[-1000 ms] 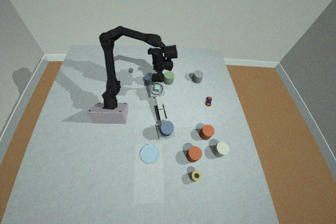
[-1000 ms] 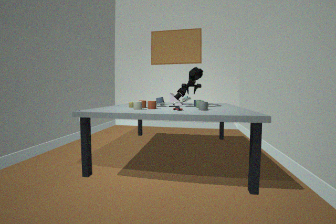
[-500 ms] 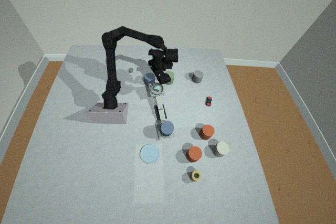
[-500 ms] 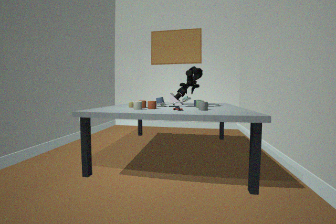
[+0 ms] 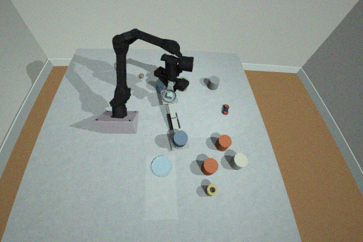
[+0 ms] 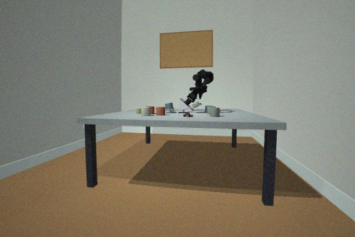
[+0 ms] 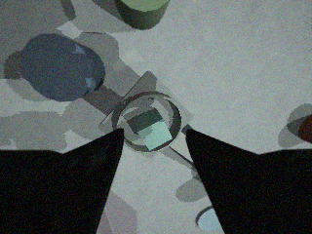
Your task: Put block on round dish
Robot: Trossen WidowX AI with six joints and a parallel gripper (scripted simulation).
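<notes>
Right now my gripper tip is 1 cm short of the round pale blue dish, 39 cm to the left of it and 13 cm above it. Also, from my gripper tip: grey cylinder 28 cm ahead, 19 cm to the left, 9 cm below; then green cylinder 8 cm ahead, 13 cm to the left, 9 cm below; then cup 9 cm ahead, 27 cm to the right, 7 cm below.
</notes>
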